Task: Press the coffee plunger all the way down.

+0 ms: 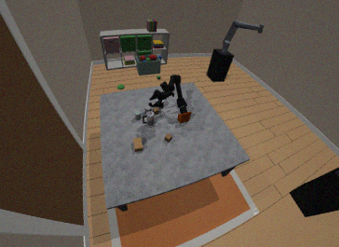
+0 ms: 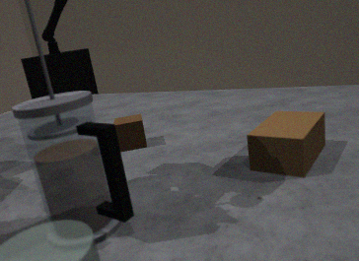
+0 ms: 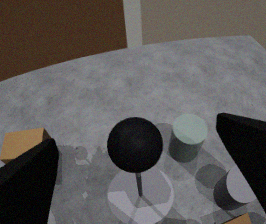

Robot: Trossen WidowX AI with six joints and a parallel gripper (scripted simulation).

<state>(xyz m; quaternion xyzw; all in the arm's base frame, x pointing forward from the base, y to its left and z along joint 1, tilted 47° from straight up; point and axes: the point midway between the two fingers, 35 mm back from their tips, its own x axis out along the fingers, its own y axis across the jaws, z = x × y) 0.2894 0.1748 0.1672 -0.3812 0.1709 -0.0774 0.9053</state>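
The coffee press lies 140 mm below my gripper tip and 20 mm ahead of it. Also, from my gripper tip: pale green cup: 240 mm below, 110 mm ahead, 100 mm to the right.
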